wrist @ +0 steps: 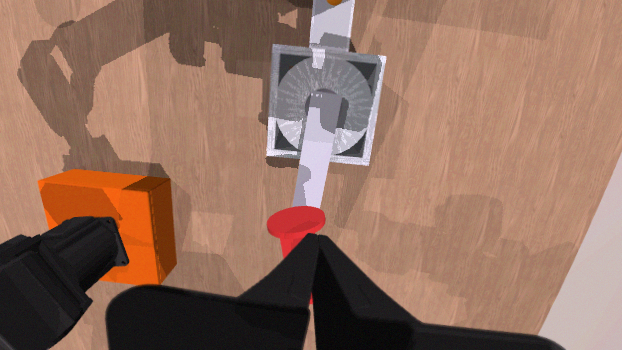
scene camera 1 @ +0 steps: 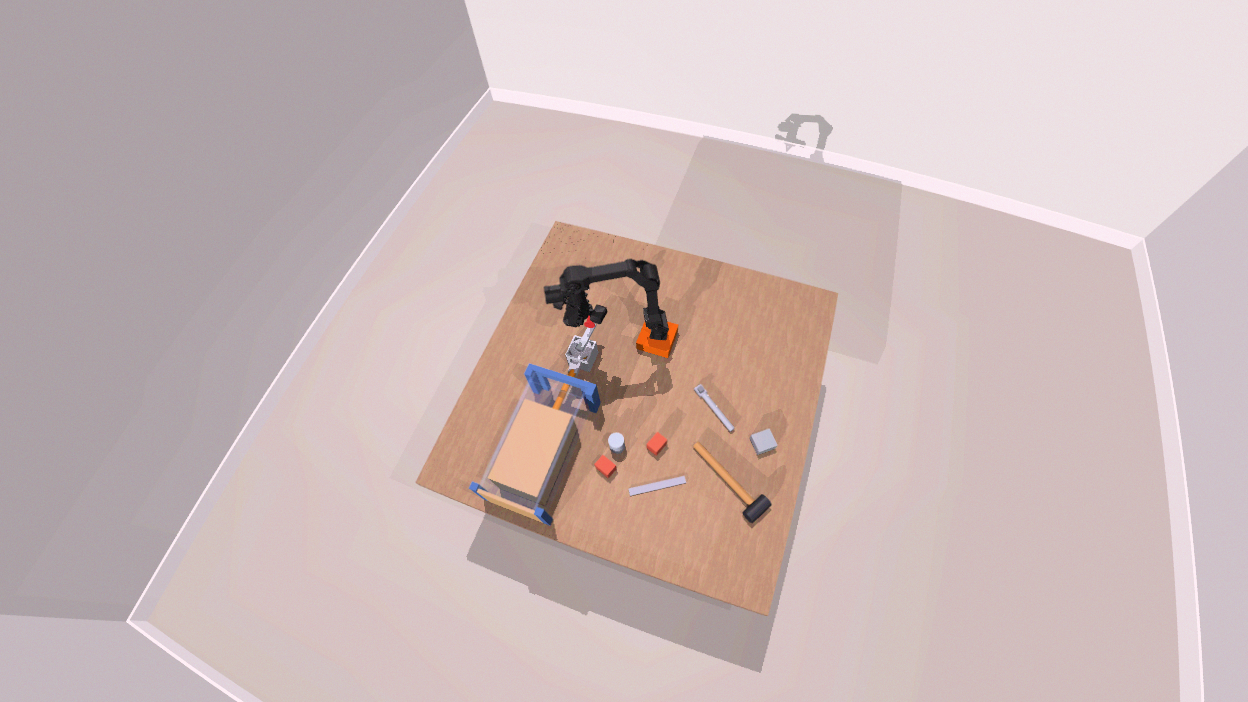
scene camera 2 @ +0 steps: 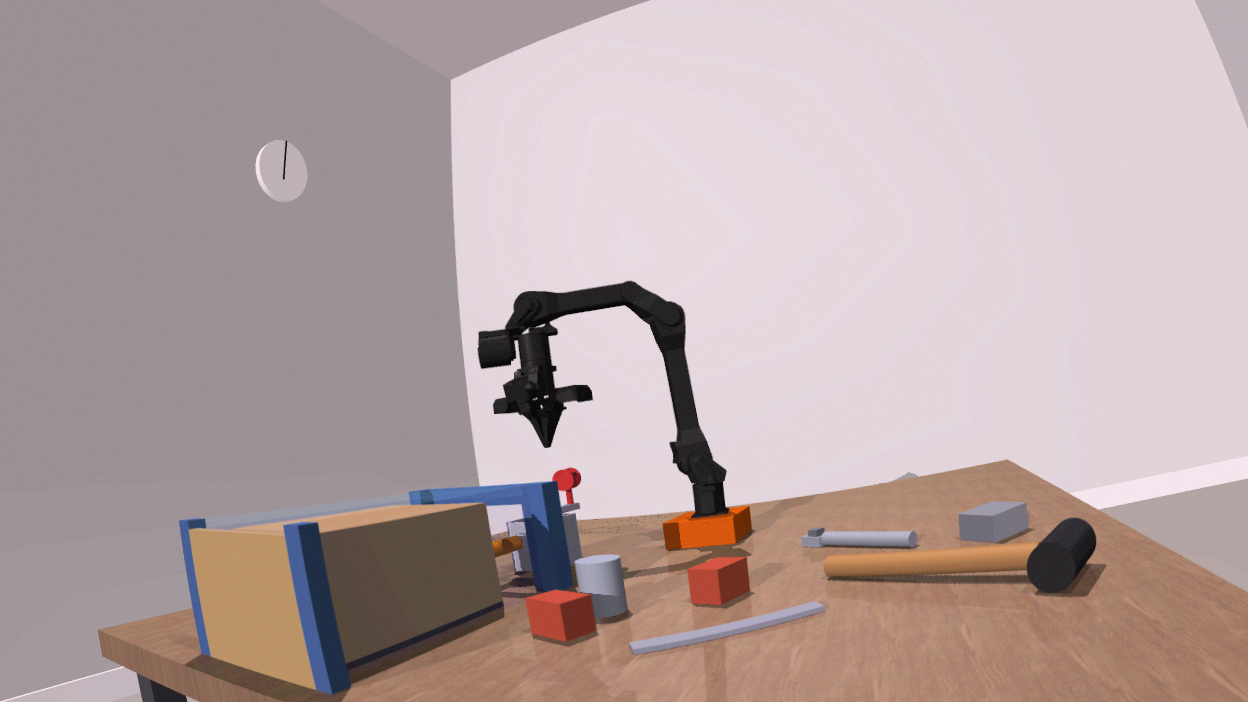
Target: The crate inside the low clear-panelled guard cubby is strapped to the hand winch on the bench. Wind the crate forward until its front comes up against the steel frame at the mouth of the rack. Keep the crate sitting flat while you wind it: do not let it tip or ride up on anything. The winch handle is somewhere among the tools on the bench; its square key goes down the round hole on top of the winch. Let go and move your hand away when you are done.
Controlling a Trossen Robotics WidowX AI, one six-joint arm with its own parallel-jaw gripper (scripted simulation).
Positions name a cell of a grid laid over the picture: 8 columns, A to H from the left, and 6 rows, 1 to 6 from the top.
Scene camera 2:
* my gripper: D4
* grey block: G5
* hammer: G5
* clear-panelled cubby: C6
